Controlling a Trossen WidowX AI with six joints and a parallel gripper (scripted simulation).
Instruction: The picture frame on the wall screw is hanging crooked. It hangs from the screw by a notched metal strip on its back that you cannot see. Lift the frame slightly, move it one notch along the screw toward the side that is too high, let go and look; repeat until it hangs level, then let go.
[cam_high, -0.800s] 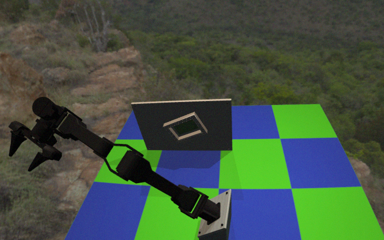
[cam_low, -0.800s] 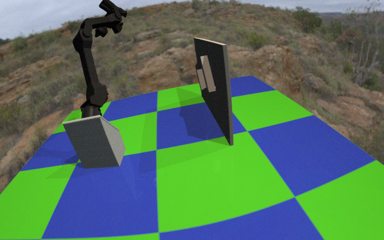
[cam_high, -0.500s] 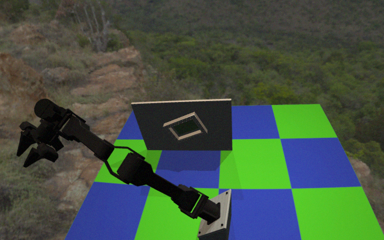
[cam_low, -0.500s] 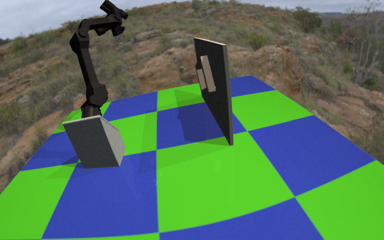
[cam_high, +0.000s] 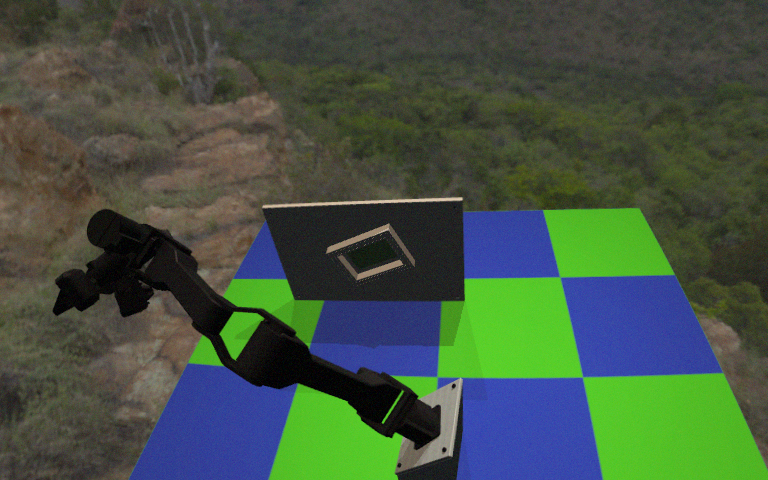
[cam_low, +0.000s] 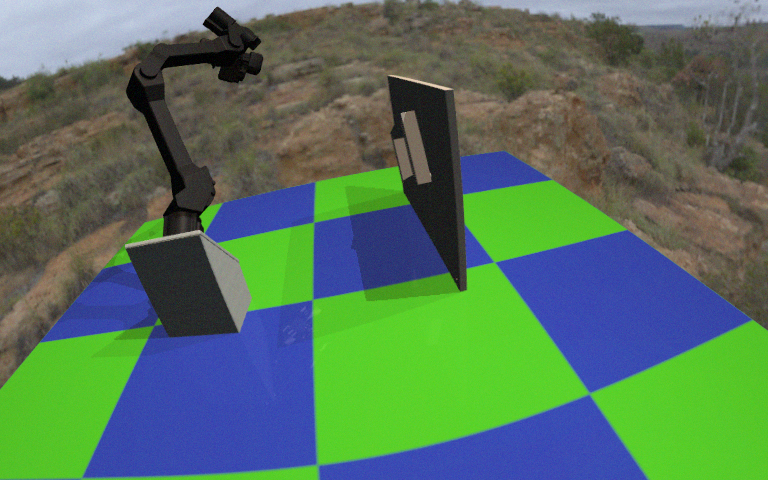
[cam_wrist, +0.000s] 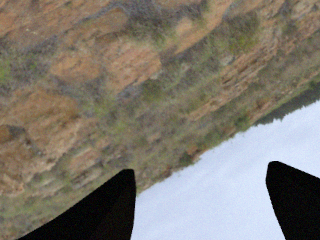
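Now: the picture frame 410 mm ahead of my gripper tip, 450 mm to the right of it and 250 mm below it. Round my gripper tip: wall panel: 420 mm ahead, 440 mm to the right, 270 mm below.
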